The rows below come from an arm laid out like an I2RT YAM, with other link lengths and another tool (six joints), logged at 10 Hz.
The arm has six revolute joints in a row. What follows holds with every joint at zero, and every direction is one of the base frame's.
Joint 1 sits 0.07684 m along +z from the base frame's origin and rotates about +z.
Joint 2 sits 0.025 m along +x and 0.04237 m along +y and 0.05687 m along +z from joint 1 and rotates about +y.
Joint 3 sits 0.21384 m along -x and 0.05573 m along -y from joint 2 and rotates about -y.
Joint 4 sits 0.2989 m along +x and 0.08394 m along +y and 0.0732 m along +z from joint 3 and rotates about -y.
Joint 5 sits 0.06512 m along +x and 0.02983 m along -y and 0.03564 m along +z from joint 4 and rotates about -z.
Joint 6 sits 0.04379 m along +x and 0.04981 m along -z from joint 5 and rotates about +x.
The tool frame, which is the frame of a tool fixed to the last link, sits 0.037 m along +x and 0.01 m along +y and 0.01 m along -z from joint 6; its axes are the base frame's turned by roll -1.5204, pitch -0.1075 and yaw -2.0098 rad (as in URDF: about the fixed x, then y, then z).
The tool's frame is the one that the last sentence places.
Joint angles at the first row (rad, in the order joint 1, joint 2, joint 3, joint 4, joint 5, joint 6):
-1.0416, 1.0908, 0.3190, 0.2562, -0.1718, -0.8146
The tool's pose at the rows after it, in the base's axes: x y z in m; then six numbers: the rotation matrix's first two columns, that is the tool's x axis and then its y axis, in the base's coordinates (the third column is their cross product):
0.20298 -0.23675 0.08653 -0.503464 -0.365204 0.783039 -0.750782 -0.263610 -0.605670
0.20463 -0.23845 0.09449 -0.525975 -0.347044 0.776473 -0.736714 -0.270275 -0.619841
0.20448 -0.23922 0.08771 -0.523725 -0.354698 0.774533 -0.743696 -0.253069 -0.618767
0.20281 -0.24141 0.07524 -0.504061 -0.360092 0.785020 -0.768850 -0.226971 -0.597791
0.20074 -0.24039 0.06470 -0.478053 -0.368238 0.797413 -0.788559 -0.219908 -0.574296
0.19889 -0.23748 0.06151 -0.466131 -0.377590 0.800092 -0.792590 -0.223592 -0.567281
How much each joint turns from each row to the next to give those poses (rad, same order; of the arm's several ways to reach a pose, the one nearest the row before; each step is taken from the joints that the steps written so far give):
0.0000, -0.0429, 0.0169, -0.0306, -0.0169, 0.0138
0.0015, -0.0201, 0.0031, 0.0090, 0.0015, 0.0153
0.0001, 0.0335, 0.0030, 0.0139, 0.0077, 0.0062
-0.0016, 0.0629, 0.0093, 0.0183, 0.0245, -0.0091
0.0000, 0.0370, -0.0031, 0.0109, 0.0123, -0.0199
-0.0015, -0.0076, -0.0122, -0.0077, -0.0061, -0.0108

